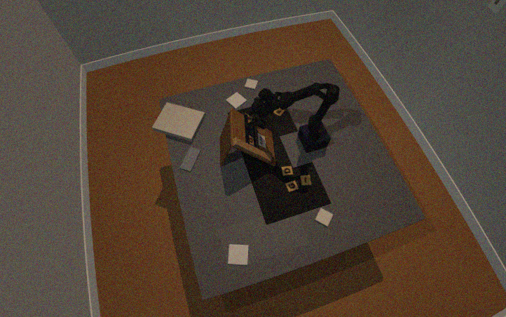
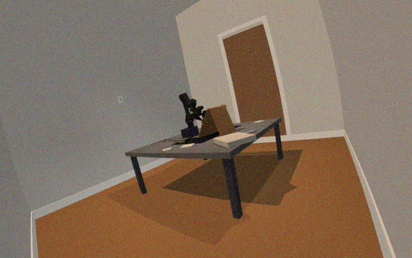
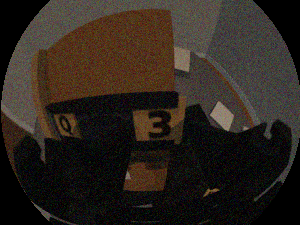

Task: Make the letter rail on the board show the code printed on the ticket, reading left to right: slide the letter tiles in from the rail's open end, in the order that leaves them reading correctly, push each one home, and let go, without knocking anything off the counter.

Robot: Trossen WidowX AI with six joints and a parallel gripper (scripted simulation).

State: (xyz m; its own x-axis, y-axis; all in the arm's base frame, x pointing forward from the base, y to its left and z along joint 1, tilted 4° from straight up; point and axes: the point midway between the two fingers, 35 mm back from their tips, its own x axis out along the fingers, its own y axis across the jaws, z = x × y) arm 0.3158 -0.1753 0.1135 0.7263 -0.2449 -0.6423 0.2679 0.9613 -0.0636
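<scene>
My gripper tip is 30 mm past the white ticket, 110 mm to the right of it and 80 mm above it. The rest, counted from my gripper tip: black mat (140 mm behind, 180 mm to the left, 170 mm below); grey slab (390 mm ahead, 40 mm to the left, 170 mm below); letter tile (240 mm behind, 110 mm to the right, 170 mm below).
</scene>
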